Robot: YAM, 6 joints.
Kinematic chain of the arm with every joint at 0, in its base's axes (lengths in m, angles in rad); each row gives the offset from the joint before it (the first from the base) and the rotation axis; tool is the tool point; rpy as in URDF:
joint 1: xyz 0 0 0.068 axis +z
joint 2: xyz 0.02 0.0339 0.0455 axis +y
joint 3: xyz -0.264 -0.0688 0 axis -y
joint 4: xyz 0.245 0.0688 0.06 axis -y
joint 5: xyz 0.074 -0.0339 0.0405 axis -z
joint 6: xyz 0.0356 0 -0.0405 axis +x
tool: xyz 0 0 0 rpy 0 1.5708 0
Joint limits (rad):
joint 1: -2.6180..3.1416
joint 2: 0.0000..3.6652
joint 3: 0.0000..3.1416
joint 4: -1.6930..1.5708
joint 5: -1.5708..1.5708
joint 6: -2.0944..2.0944
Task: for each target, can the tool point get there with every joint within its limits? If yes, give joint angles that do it. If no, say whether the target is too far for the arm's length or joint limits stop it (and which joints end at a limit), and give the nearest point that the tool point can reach.
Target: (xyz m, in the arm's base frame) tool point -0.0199 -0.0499 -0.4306
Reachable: no: joint limits stop it (at a limit: joint 2) | nearest point -0.0348 -0.0872 -0.3456 | short by 0.094 m
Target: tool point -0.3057 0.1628 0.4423
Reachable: yes | joints 2.5782 1.5004 1.4913 0.0871 -0.8042 0.6442
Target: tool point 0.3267 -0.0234 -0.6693
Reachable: no: too far | nearest point 0.2914 -0.0209 -0.3777 | short by 0.294 m
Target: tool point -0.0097 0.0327 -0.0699
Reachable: yes | joints 0.2786 3.1632 0.3879 0.0484 -1.2813 1.0191
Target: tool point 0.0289 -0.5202 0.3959
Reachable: yes | joints 1.5879 0.3743 2.5860 0.6817 0.5974 -0.7308
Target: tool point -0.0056 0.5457 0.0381
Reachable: yes | joints 1.5516 2.9605 2.6482 -1.1232 -0.4678 1.3956
